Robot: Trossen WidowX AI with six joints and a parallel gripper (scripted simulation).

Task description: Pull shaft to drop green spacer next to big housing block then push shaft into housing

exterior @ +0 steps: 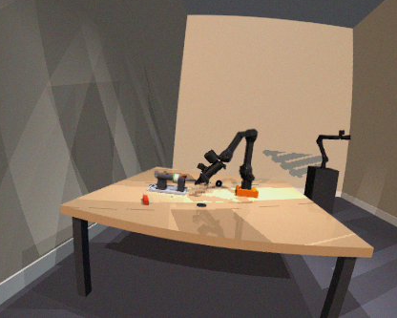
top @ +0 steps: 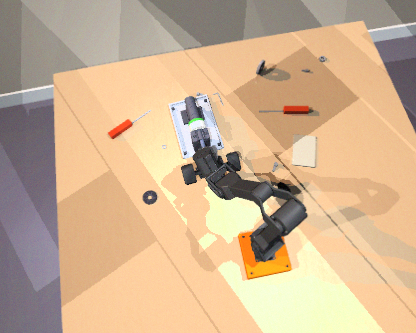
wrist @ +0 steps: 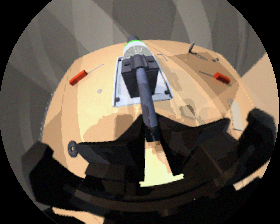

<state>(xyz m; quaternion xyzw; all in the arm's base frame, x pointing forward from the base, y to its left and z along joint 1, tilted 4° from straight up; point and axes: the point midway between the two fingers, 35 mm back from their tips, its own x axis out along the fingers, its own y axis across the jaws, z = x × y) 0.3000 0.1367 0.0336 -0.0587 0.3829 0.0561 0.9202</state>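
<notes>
The dark shaft is 50 mm ahead of my gripper tip, 20 mm above it and 10 mm to the left of it. Also, from my gripper tip: green spacer 130 mm ahead, 20 mm to the left, 20 mm above; then small screw 230 mm to the right, 50 mm below, 40 mm behind; then pale card 350 mm to the right, 50 mm below, 10 mm ahead.
</notes>
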